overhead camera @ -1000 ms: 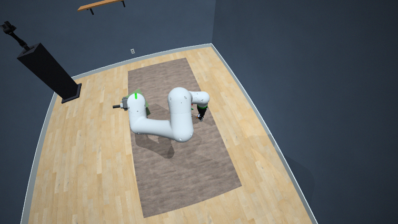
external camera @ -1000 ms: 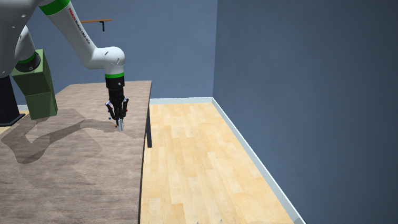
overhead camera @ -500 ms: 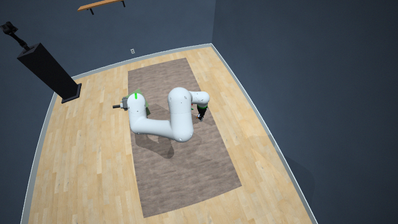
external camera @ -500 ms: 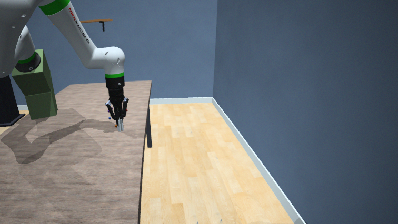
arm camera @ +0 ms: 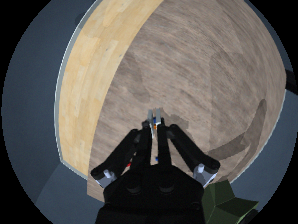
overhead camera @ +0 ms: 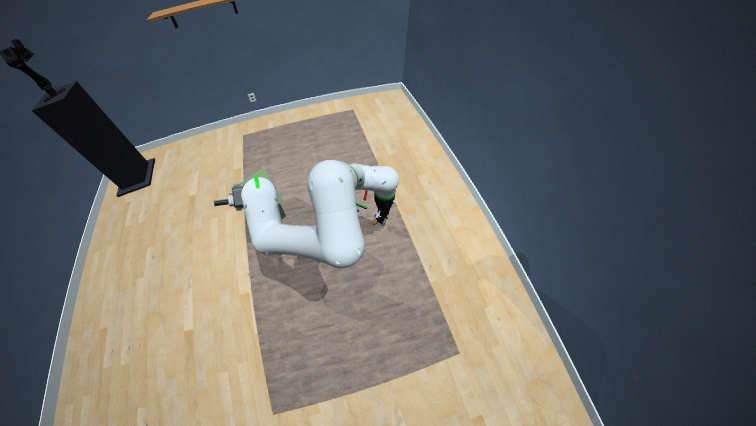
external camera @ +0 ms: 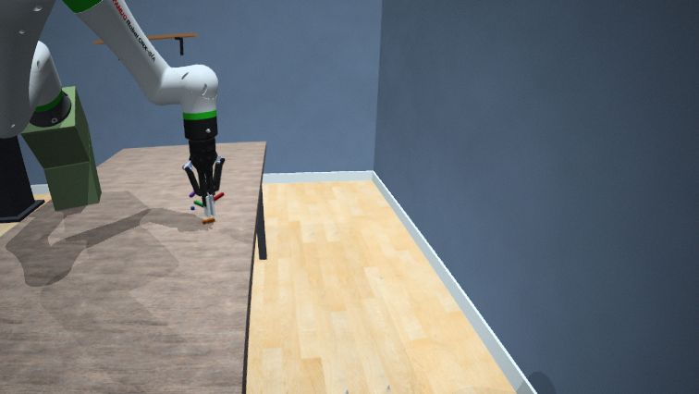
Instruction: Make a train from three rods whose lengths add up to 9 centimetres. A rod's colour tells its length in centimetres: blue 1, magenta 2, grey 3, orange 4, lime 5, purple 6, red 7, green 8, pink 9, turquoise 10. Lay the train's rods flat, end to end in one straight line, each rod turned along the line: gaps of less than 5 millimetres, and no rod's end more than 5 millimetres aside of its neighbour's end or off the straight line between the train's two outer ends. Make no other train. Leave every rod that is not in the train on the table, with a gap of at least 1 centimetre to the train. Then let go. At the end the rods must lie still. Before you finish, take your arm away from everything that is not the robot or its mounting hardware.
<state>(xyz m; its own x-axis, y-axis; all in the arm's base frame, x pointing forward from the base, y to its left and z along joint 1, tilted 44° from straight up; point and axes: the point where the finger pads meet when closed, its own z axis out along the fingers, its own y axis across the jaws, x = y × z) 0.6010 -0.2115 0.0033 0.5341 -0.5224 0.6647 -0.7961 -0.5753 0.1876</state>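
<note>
Now: hand 18 cm to the right of the green rod, 8 cm above it and 6 cm past it. From my hand the other things lie so: red rod 24 cm to the left, 8 cm below, 1 cm behind; then purple rod 30 cm to the left, 11 cm behind, 8 cm below; then orange rod 8 cm below, 5 cm to the left, 2 cm behind.
</note>
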